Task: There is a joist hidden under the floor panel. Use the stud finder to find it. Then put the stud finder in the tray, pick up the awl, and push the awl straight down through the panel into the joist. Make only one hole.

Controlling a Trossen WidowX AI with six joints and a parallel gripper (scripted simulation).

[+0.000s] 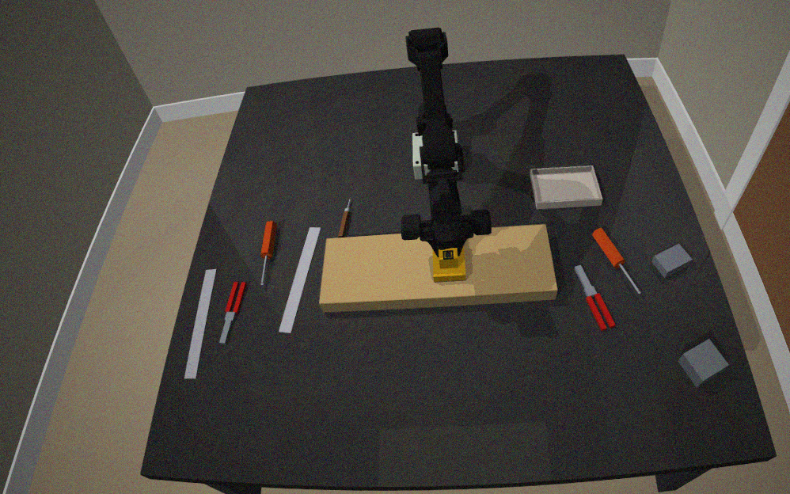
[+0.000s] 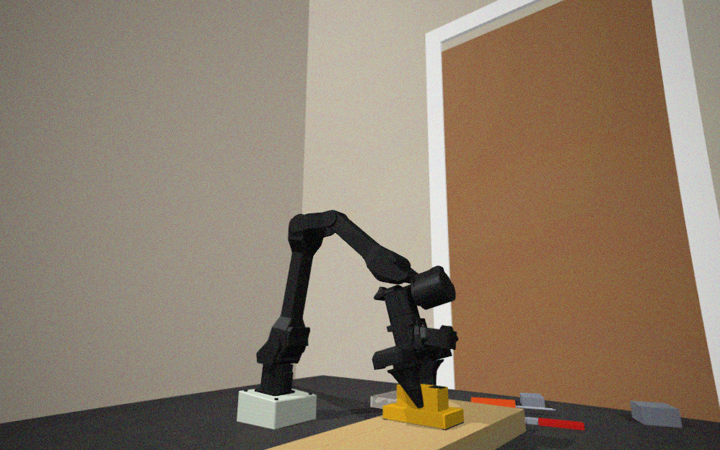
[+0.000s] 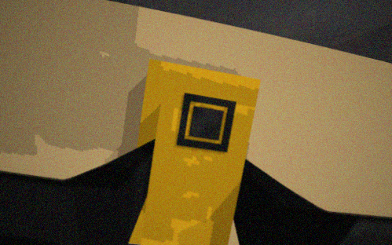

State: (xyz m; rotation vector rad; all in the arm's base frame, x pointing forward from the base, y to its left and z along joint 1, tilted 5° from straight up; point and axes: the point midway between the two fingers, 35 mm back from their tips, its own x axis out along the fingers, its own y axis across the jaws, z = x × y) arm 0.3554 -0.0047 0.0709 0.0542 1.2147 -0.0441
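Now: gripper tip 320 mm to the right of the white tray, 210 mm past it and 50 mm above it. Round my gripper tip: awl (240 mm to the right, 200 mm behind, 60 mm below); yellow stud finder (20 mm above, 10 mm ahead).
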